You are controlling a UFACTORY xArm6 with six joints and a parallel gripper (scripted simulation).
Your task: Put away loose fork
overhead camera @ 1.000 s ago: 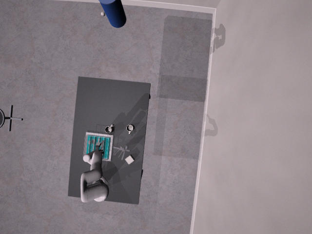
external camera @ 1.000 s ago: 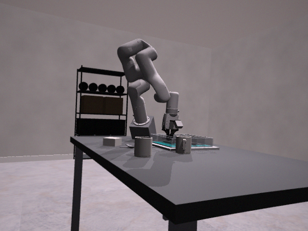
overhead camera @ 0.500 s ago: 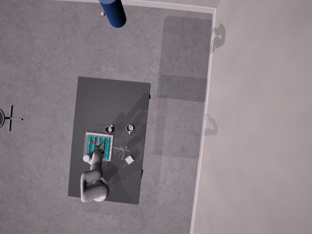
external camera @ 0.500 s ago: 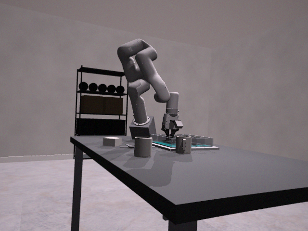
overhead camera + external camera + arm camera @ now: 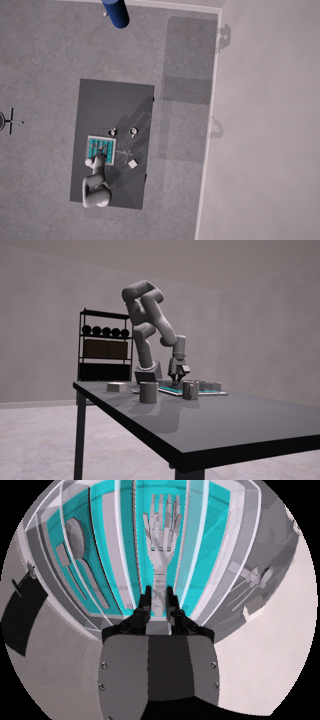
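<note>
My hand is 5 cm short of the tray and 5 cm to the right of it. Also, from my hand: small white box: 17 cm behind, 32 cm to the right, 3 cm below.
</note>
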